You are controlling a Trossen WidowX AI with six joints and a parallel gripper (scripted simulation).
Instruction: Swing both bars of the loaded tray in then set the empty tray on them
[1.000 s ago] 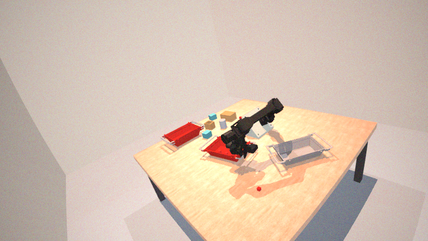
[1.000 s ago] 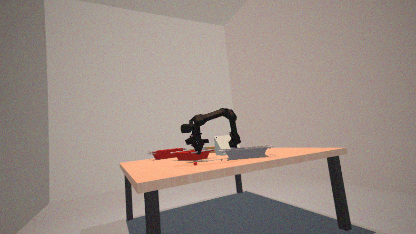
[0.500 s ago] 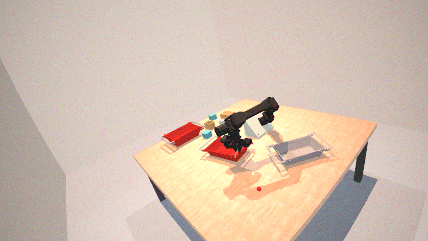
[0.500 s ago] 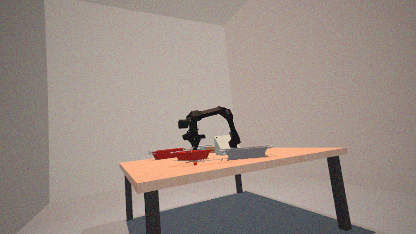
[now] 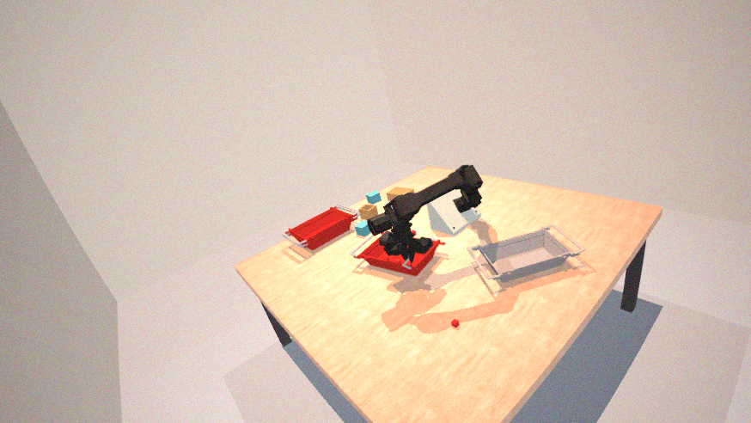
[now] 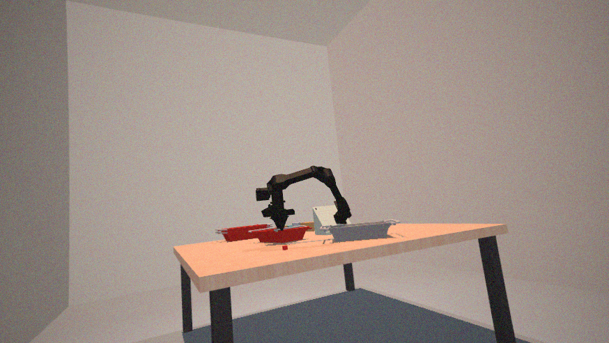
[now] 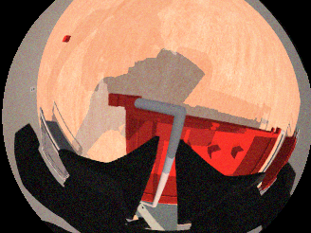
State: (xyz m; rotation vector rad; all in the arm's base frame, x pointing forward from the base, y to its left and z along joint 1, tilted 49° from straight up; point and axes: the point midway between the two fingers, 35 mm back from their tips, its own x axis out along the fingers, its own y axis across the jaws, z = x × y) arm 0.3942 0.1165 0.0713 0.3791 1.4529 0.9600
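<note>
My gripper tip is now 280 mm past the grey tray, 260 mm to the right of it and 10 mm above it. Round my gripper tip: small red cube: 70 mm ahead, 290 mm to the left, 50 mm below; tan box: 160 mm behind, 540 mm to the right, 40 mm below.
</note>
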